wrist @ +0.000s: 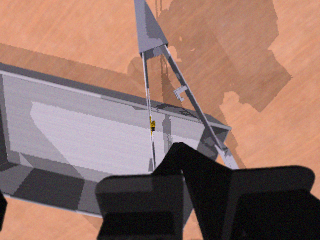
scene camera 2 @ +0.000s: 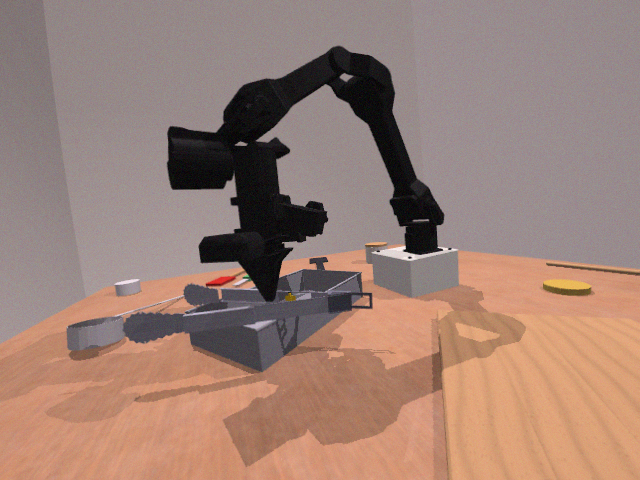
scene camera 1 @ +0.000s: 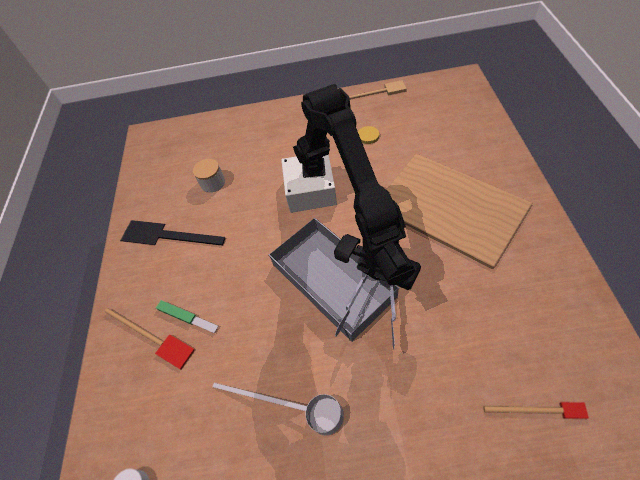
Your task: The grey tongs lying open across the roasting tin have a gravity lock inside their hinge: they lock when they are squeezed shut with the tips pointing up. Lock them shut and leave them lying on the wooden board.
Labels:
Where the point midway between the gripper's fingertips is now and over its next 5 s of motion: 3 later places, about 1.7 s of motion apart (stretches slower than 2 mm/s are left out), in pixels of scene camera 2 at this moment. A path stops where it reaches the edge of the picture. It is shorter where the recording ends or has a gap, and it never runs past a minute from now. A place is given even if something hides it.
My gripper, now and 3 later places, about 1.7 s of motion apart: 270, 300; 282, 264; 286, 321; 284, 262

